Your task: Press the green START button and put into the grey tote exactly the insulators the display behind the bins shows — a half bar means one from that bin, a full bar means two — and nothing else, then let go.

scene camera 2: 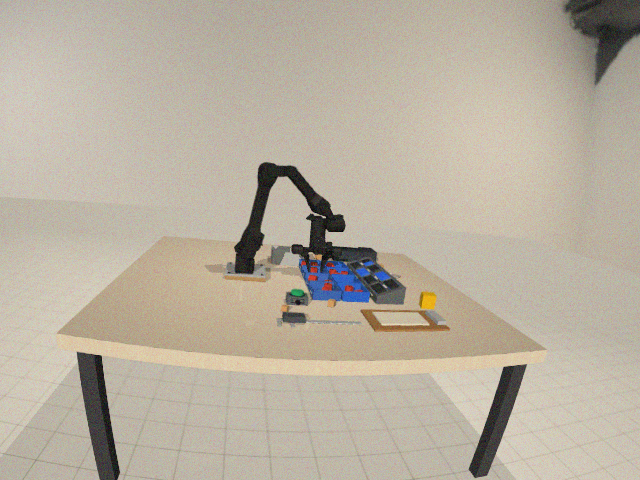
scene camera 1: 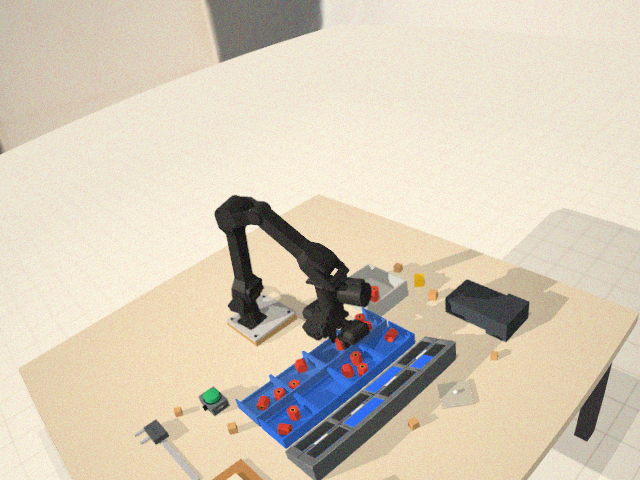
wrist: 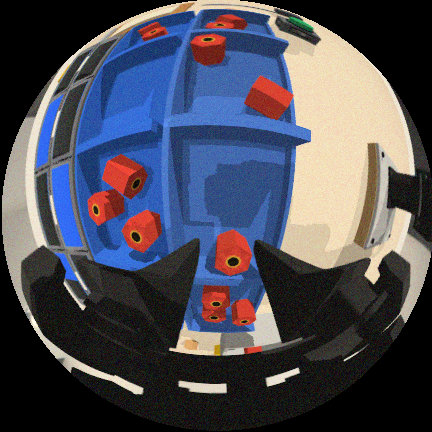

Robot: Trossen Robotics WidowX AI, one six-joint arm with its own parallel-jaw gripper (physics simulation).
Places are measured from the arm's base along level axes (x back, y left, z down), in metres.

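Pixels of known places: gripper, fingertip midpoint: [scene camera 2: 314, 272] [scene camera 1: 340, 346] [wrist: 226, 244]; arm's base, origin of the base link: [scene camera 2: 243, 270] [scene camera 1: 252, 319] [wrist: 391, 188].
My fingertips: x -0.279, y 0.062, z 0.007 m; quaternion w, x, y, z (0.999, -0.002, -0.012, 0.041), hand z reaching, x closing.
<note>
For each thing: its top centre in the pictures, then the offset to it from my fingertips. "spot": a spot on its surface instead.
- grey tote, middle of its top: [wrist: 264, 351] [scene camera 1: 371, 282] [scene camera 2: 289, 249] dx +0.065, dy +0.214, dz -0.039 m
- more, middle of its top: [wrist: 95, 209] [scene camera 1: 362, 366] dx -0.107, dy -0.039, dz -0.017 m
- display, surface spot: [scene camera 1: 304, 452] [scene camera 2: 389, 290] spot: dx -0.180, dy -0.310, dz -0.027 m
- green START button, middle of its top: [scene camera 1: 210, 393] [scene camera 2: 297, 290] dx +0.130, dy -0.325, dz -0.026 m
- dark box, middle of its top: [scene camera 1: 486, 299] [scene camera 2: 353, 248] dx -0.253, dy +0.302, dz -0.041 m
- yellow cube, middle of its top: [scene camera 1: 418, 276] dx -0.012, dy +0.332, dz -0.012 m
- grey plate, middle of its top: [scene camera 1: 455, 393] dx -0.331, dy +0.025, dz +0.009 m
- plug with cable, surface spot: [scene camera 1: 155, 431] spot: dx +0.163, dy -0.486, dz -0.004 m
- wooden frame, middle of its top: [scene camera 2: 405, 315] dx -0.165, dy -0.487, dz -0.003 m
The blue bin tray [scene camera 1: 323, 388] [scene camera 2: 339, 287] [wrist: 241, 177] holds red insulators in several compartments. My gripper [scene camera 1: 347, 339] [scene camera 2: 315, 259] [wrist: 226, 244] is open and hangs low over the tray's end nearest the grey tote [scene camera 1: 390, 278] [scene camera 2: 280, 254]. One red insulator [wrist: 232, 252] [scene camera 1: 339, 344] lies in the bin between my open fingers, not gripped. Three more [wrist: 120, 201] lie in the compartment beside it. One red insulator [scene camera 1: 374, 292] lies in the tote. The display [scene camera 1: 304, 452] [scene camera 2: 385, 292] [wrist: 60, 132] behind the bins shows some blue bars. The green START button [scene camera 1: 211, 395] [scene camera 2: 297, 293] [wrist: 300, 22] stands beyond the tray's other end.
A dark box [scene camera 1: 487, 309] lies past the tote, with a yellow cube [scene camera 1: 418, 280] and small wooden cubes scattered around. A grey plate [scene camera 1: 458, 392] lies behind the display. A plug with cable [scene camera 1: 155, 431] and a wooden frame [scene camera 2: 404, 320] lie near the front. The arm's base [scene camera 1: 261, 324] stands beside the tray.
</note>
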